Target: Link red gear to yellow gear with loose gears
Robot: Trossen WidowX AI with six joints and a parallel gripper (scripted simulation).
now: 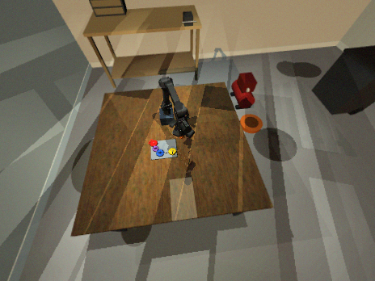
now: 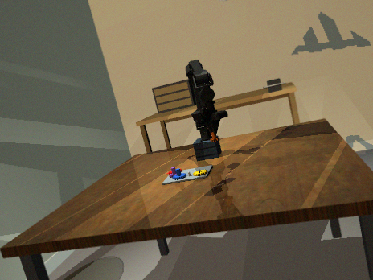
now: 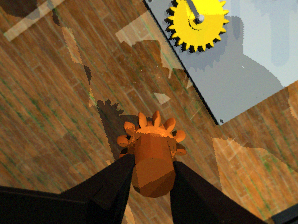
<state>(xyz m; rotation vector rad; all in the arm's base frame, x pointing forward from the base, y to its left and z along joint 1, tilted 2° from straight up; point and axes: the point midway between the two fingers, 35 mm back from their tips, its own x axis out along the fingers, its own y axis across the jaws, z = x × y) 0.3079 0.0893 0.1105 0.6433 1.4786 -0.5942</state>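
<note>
The blue gear is 4 cm ahead of my gripper tip, 19 cm to the right of it and 14 cm below it. Round my gripper tip: purple gear 1 cm behind, 23 cm to the right, 14 cm below; then yellow gear 4 cm ahead, 9 cm to the right, 15 cm below; then orange gear 1 cm below.
</note>
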